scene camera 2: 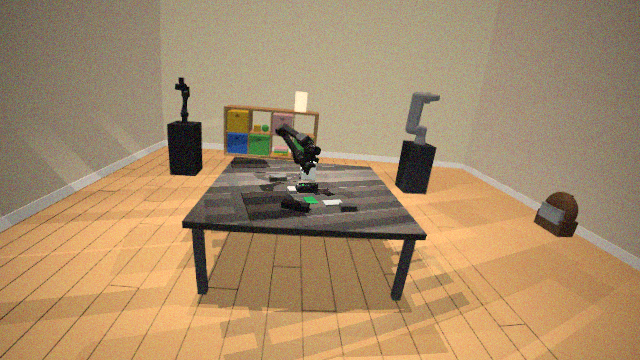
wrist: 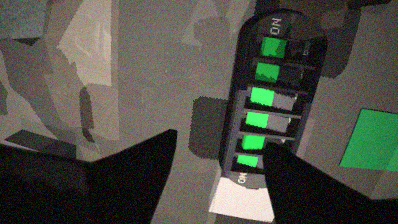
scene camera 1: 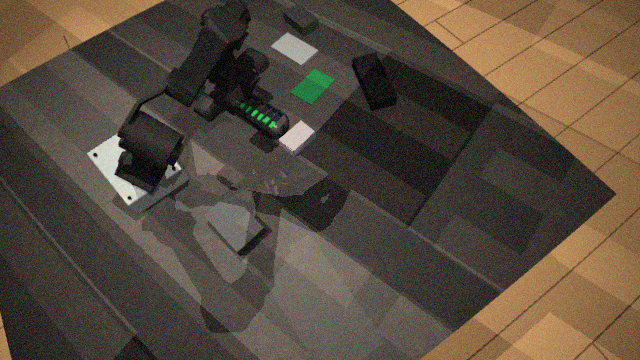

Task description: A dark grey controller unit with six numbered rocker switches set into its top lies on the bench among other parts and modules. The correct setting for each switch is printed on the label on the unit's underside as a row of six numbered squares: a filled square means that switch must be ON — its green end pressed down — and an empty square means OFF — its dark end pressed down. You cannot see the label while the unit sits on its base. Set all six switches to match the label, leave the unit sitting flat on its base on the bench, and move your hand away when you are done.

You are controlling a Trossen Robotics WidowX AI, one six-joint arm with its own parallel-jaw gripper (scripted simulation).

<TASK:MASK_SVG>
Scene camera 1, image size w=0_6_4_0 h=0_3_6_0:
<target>my gripper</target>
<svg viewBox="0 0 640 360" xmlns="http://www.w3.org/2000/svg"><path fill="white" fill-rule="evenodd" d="M265 54L248 48L237 59L233 55L231 64L226 68L213 70L208 78L210 83L215 83L216 85L214 91L209 94L205 92L202 94L194 107L194 112L207 122L213 122L221 113L226 111L236 115L232 103L227 101L225 97L240 85L245 99L248 102L250 101L257 81L260 79L259 74L262 74L270 64Z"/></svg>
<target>green plate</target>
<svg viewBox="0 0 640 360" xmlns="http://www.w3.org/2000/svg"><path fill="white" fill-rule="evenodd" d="M316 69L313 69L290 92L310 105L335 81Z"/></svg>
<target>light grey plate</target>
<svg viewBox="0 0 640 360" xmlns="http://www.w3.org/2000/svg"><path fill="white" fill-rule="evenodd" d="M287 32L271 46L271 49L302 68L319 51Z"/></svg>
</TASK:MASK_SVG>
